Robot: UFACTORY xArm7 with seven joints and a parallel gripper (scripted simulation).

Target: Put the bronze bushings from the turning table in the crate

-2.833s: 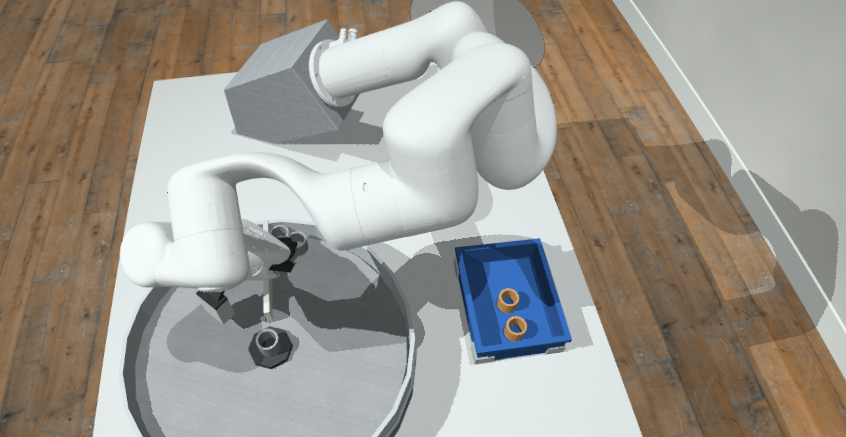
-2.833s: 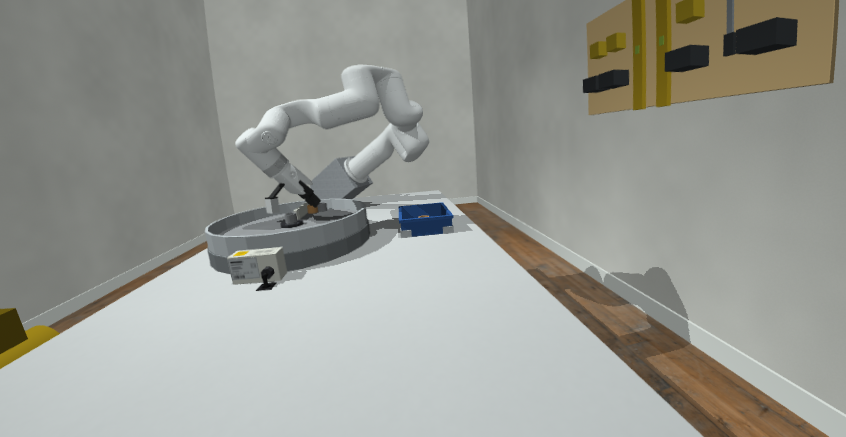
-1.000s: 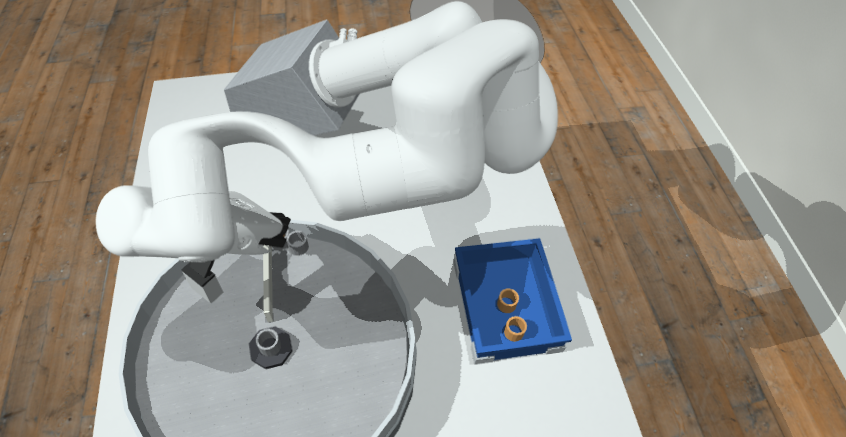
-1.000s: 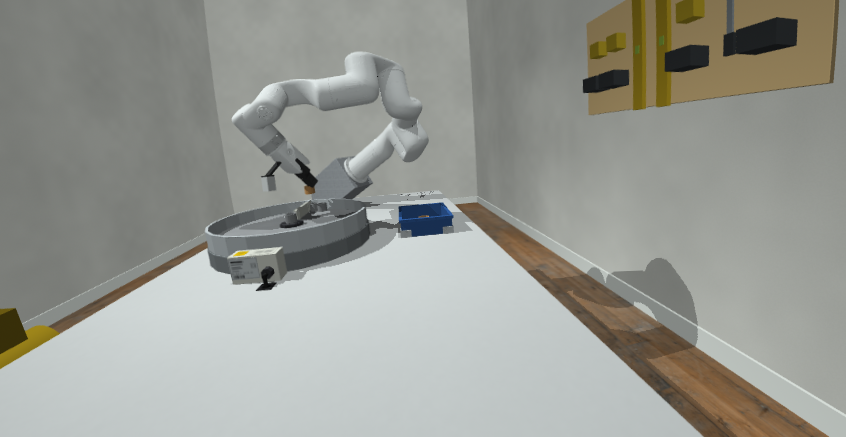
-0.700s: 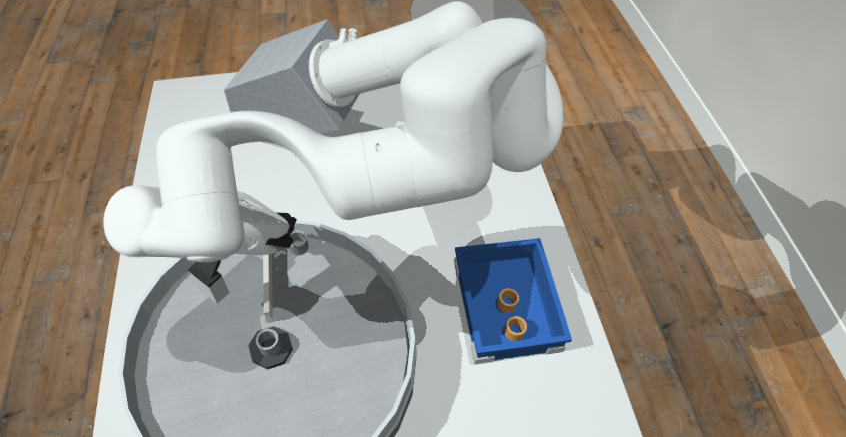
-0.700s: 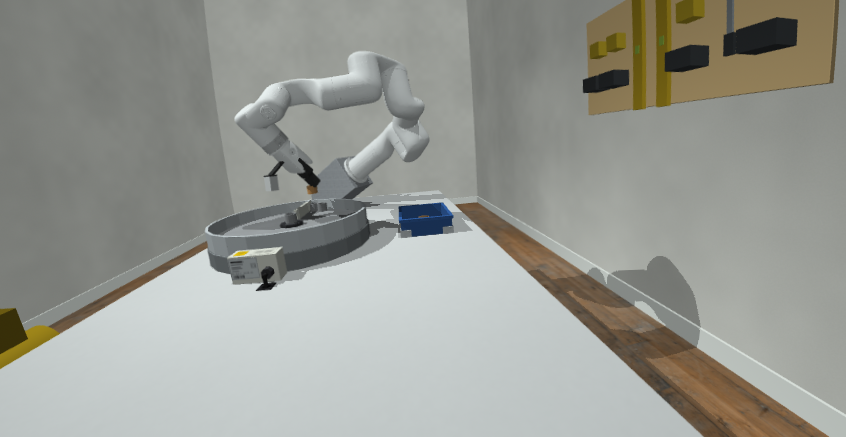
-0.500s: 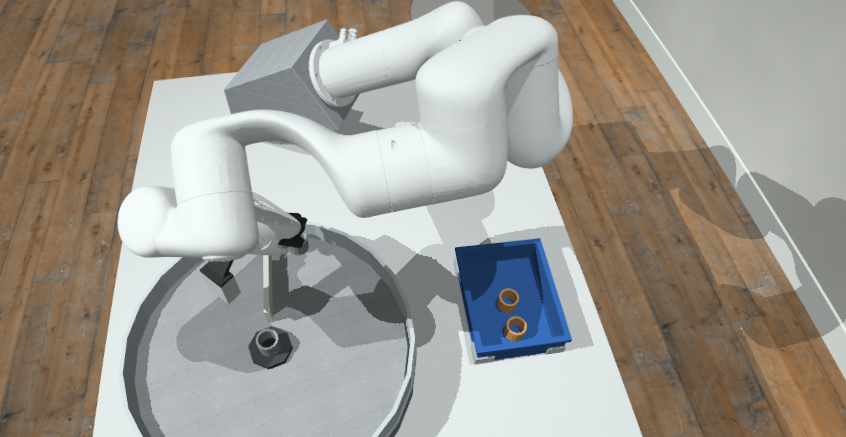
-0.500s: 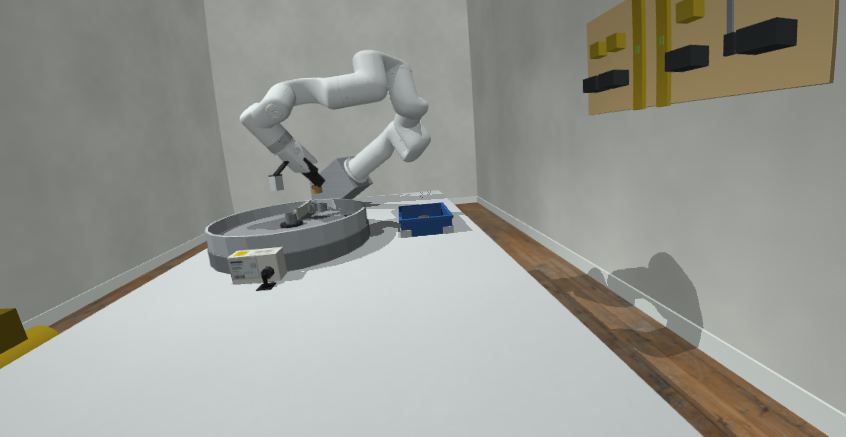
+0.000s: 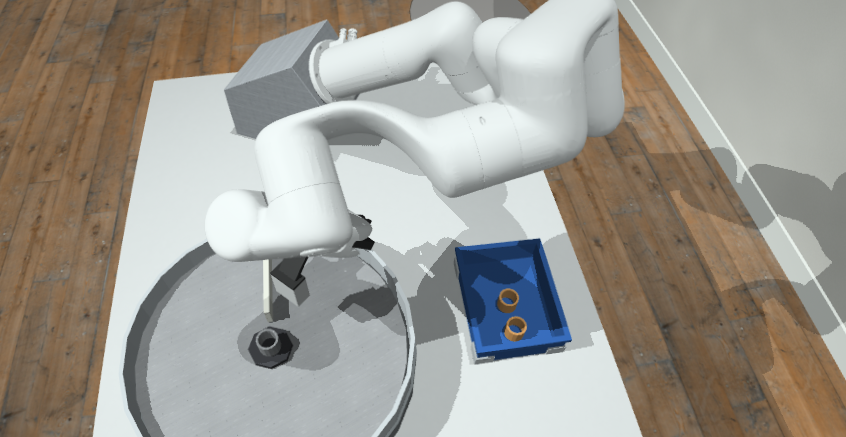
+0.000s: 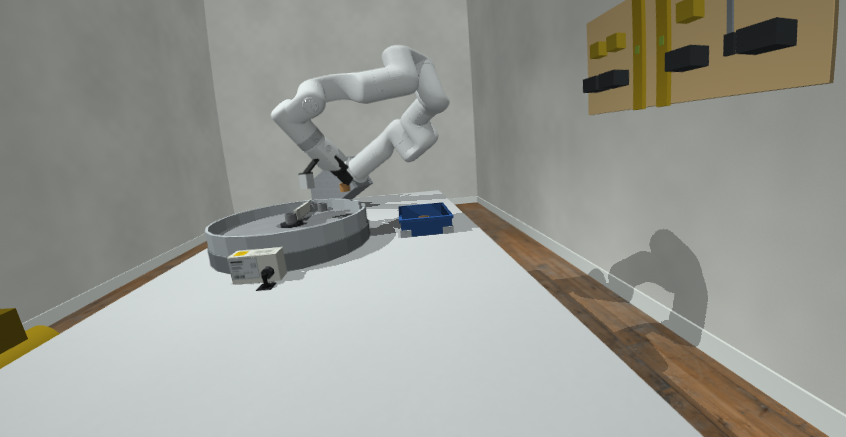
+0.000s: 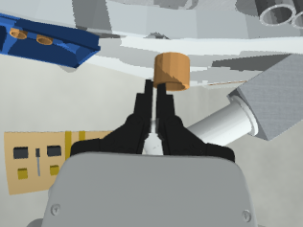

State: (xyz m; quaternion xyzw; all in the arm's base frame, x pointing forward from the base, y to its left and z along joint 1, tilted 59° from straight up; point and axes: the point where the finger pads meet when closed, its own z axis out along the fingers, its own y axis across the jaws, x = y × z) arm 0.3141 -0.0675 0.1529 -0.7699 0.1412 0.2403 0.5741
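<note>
The blue crate lies 24 cm to the left of my hand, 14 cm below it and 3 cm ahead of it. The rest, counted from my hand: turning table (15 cm ahead, 12 cm to the right, 11 cm below).
</note>
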